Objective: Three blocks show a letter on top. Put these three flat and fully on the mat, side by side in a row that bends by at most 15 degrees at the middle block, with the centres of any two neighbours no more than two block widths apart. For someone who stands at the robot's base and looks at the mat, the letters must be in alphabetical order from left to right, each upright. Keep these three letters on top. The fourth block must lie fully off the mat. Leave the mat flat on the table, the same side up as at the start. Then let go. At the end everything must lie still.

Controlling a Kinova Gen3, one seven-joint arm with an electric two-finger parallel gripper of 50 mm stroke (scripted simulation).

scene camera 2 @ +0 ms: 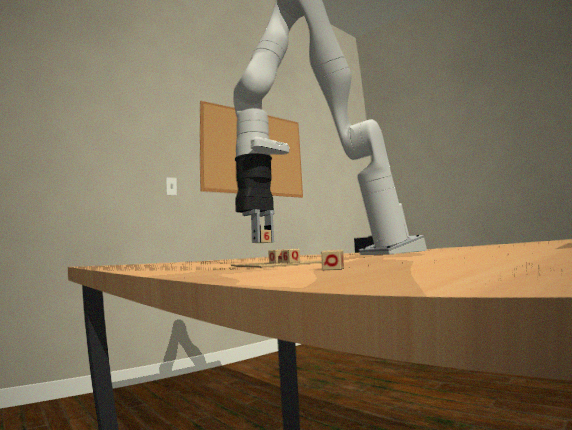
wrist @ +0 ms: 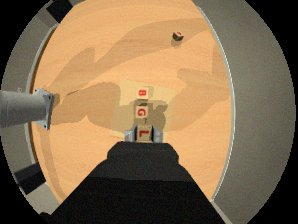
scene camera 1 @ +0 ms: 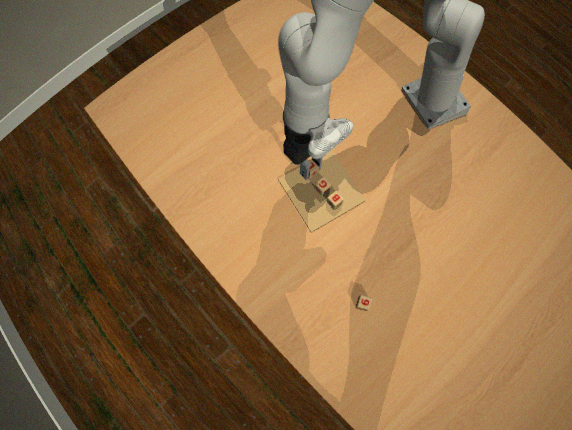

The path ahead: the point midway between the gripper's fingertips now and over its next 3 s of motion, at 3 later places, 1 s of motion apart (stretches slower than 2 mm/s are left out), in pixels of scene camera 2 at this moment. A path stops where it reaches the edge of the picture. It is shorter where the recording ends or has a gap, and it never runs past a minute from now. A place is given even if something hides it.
My gripper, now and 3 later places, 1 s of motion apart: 263,242; 264,260; 265,247; 262,217
